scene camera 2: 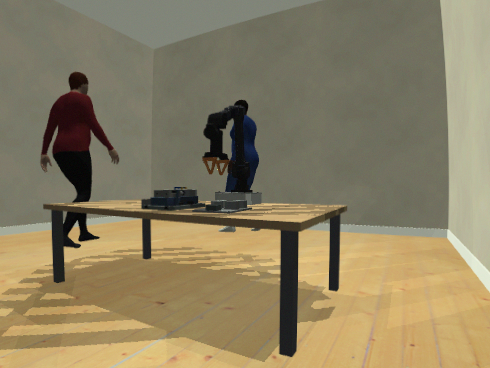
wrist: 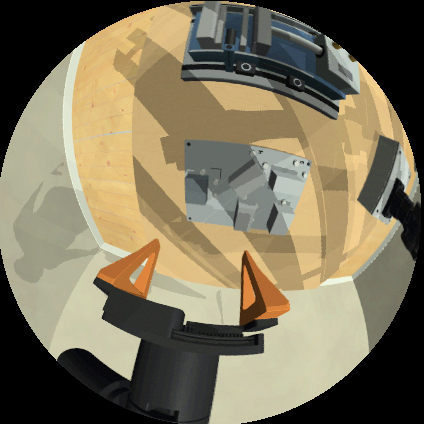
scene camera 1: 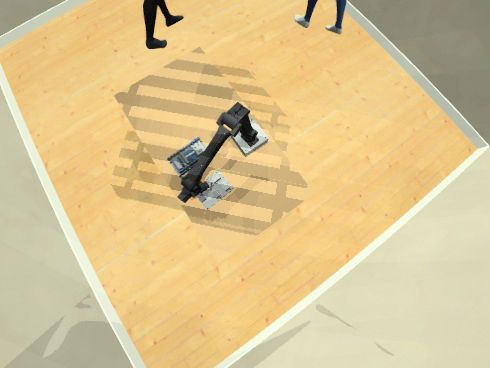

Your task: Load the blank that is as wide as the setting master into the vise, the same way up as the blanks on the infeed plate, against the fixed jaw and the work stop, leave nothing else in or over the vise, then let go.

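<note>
My gripper is open and empty, high above the table. The infeed plate lies below it. In the wrist view, a dark grey block sits at the plate's left side, a tilted grey block near its middle, a small block at its lower edge, and two lighter blocks at its right. Which is the setting master or the matching blank, I cannot tell. The blue vise shows upright grey jaws with a narrow upright piece between them.
The arm's base stands on the wooden table, behind the plate in the scene camera 2 view. The vise stands beside the plate, with a gap between them. Two people stand beyond the table.
</note>
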